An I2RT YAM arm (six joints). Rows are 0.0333 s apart.
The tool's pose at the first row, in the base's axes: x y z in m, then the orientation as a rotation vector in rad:
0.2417 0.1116 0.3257 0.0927 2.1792 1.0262
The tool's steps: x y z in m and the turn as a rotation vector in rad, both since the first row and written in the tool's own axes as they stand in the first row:
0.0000 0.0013 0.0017 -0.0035 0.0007 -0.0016
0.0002 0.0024 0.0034 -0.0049 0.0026 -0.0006
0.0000 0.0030 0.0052 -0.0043 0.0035 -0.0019
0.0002 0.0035 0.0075 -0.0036 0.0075 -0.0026
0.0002 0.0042 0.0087 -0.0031 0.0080 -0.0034
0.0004 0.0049 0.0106 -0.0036 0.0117 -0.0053
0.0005 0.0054 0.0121 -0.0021 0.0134 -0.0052
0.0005 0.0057 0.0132 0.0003 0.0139 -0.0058
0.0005 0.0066 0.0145 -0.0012 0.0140 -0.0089
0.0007 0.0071 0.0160 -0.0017 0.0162 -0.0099
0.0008 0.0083 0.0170 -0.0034 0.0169 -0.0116
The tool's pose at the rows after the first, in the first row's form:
0.2425 0.1136 0.3259 0.0890 2.1777 1.0293
0.2432 0.1155 0.3258 0.0885 2.1788 1.0318
0.2443 0.1170 0.3256 0.0869 2.1798 1.0307
0.2455 0.1189 0.3248 0.0845 2.1836 1.0305
0.2461 0.1201 0.3248 0.0836 2.1842 1.0297
0.2470 0.1219 0.3243 0.0794 2.1870 1.0301
0.2478 0.1233 0.3240 0.0794 2.1893 1.0289
0.2484 0.1242 0.3237 0.0796 2.1909 1.0261
0.2490 0.1256 0.3238 0.0754 2.1897 1.0260
0.2497 0.1270 0.3234 0.0730 2.1913 1.0266
0.2500 0.1285 0.3237 0.0700 2.1907 1.0276

